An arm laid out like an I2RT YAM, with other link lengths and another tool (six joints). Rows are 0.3 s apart.
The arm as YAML. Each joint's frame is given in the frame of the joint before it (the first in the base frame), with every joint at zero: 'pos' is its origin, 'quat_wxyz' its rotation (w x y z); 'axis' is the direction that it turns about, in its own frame. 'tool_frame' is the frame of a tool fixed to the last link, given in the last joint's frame.
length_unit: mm
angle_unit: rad
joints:
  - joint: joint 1
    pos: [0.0, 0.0, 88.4]
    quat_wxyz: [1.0, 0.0, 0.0, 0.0]
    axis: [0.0, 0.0, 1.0]
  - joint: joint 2
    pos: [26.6, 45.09, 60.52]
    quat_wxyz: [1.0, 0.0, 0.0, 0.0]
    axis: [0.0, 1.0, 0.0]
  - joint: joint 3
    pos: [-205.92, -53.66, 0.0]
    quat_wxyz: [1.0, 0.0, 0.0, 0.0]
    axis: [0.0, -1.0, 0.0]
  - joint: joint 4
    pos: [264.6, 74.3, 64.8]
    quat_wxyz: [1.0, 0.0, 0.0, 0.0]
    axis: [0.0, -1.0, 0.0]
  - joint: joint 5
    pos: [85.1, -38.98, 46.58]
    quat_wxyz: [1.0, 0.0, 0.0, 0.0]
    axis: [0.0, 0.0, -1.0]
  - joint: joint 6
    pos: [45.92, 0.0, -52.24]
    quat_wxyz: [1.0, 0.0, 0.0, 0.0]
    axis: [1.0, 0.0, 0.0]
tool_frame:
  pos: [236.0, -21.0, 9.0]
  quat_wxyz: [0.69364, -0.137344, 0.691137, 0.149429]
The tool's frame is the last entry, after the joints.
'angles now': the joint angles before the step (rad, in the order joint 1, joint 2, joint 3, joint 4, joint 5, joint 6). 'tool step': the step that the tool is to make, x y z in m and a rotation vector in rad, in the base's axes. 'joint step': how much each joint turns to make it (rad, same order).
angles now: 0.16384, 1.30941, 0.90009, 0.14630, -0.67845, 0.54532
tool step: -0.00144, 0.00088, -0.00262, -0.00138, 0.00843, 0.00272
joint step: 0.00153, -0.00002, -0.00001, -0.00879, -0.00116, -0.00038
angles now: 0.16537, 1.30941, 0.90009, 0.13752, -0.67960, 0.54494
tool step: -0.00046, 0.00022, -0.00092, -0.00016, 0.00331, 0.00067
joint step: 0.00036, 0.00002, 0.00002, -0.00306, -0.00040, 0.00037
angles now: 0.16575, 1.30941, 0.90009, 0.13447, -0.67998, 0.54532
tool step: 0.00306, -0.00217, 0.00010, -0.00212, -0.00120, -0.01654
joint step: 0.00382, 0.00002, 0.00000, 0.00345, 0.02022, 0.00419
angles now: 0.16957, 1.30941, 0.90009, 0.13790, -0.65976, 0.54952
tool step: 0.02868, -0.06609, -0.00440, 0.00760, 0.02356, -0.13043
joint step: -0.12398, -0.00079, 0.00037, -0.01489, 0.00344, 0.01449
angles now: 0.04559, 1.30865, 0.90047, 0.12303, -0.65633, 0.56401
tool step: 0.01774, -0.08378, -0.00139, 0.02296, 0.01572, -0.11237
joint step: -0.18579, 0.00037, 0.00039, -0.01682, -0.07669, -0.00001
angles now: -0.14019, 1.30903, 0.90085, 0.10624, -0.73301, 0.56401
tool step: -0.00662, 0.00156, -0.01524, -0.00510, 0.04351, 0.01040
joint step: -0.00229, 0.00001, 0.00000, -0.05568, -0.00838, -0.01983
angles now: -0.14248, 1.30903, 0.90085, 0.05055, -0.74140, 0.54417
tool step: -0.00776, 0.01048, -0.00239, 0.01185, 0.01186, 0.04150
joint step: -0.00001, -0.00002, -0.00001, -0.01870, -0.04235, -0.00763
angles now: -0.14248, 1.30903, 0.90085, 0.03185, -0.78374, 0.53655
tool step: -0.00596, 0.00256, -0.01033, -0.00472, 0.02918, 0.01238
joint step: 0.00001, 0.00000, -0.00002, -0.04117, -0.00800, -0.01830
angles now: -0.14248, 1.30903, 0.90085, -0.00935, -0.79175, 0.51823
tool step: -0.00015, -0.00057, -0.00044, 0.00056, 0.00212, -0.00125
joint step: -0.00115, -0.00038, 0.00000, -0.00228, -0.00001, 0.00039
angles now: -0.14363, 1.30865, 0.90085, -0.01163, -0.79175, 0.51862
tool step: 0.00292, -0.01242, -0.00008, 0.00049, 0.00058, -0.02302
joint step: -0.02325, 0.00002, 0.00003, -0.00038, -0.00037, 0.00038
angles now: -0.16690, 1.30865, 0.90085, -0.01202, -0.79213, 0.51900
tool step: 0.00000, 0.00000, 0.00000, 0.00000, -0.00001, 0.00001
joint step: -0.00001, 0.00001, -0.00001, 0.00002, -0.00002, -0.00001
